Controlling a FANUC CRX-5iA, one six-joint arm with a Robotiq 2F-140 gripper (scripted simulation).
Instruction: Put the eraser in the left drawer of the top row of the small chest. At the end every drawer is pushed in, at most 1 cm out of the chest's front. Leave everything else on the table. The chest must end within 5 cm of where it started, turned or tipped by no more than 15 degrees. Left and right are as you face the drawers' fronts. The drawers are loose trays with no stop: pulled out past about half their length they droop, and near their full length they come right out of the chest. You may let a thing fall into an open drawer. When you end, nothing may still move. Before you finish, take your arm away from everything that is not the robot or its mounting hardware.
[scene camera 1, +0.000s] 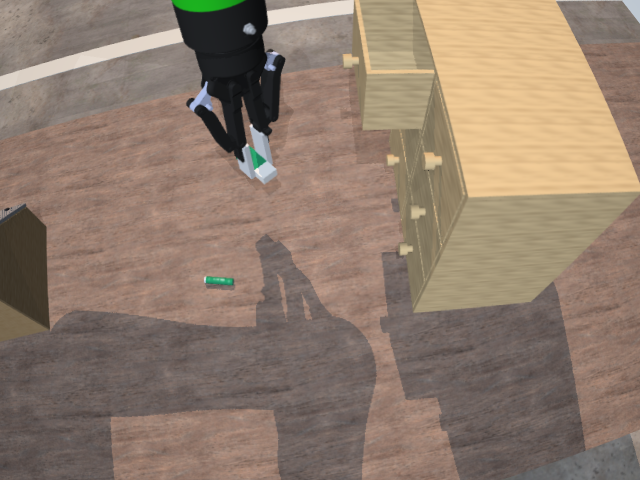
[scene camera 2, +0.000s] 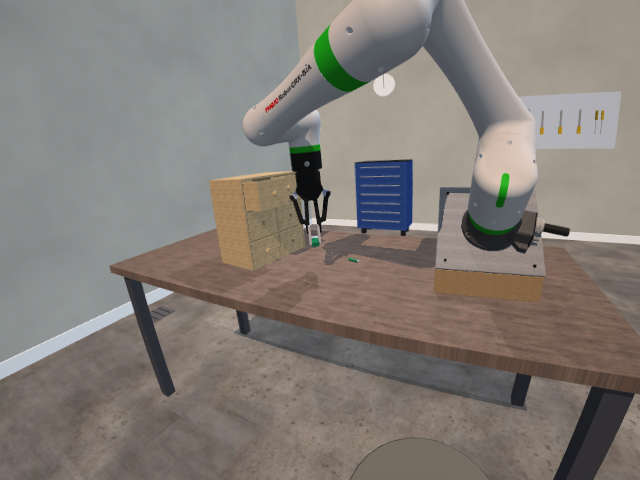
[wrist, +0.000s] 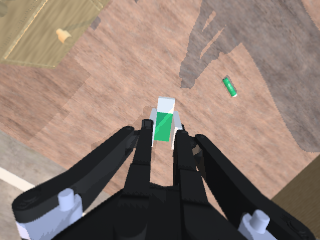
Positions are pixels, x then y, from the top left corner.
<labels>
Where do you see the gripper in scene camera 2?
315, 242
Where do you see the gripper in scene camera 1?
256, 166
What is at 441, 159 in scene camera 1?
A drawer.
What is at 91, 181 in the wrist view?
The gripper.
</labels>
